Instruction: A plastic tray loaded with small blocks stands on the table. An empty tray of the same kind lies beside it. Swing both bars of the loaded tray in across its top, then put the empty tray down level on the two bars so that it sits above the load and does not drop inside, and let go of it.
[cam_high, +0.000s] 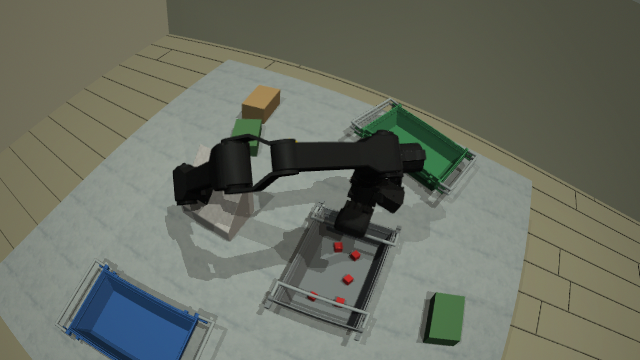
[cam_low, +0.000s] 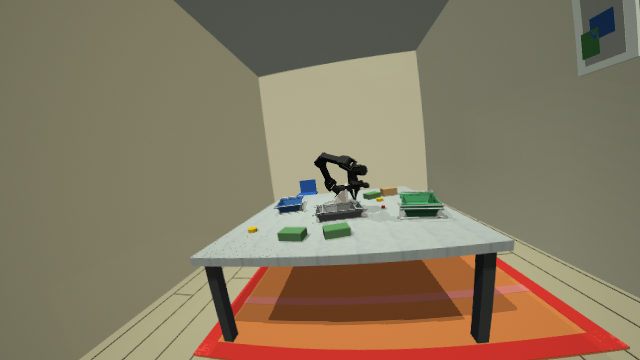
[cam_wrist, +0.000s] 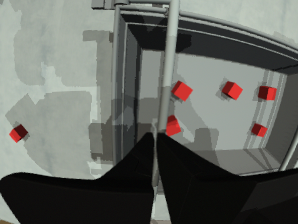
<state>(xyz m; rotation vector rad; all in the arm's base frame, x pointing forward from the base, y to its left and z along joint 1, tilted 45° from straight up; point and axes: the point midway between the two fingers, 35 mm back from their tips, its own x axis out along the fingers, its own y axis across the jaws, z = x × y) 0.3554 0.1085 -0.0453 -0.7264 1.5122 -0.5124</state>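
Right now my gripper tip is 280 mm past the blue tray, 510 mm to the left of it and 40 mm above it. Also, from my gripper tip: tan block (470 mm behind, 300 mm to the left, 60 mm below); then red bit (180 mm to the right, 80 mm below); then red block (80 mm behind, 180 mm to the left, 80 mm below).
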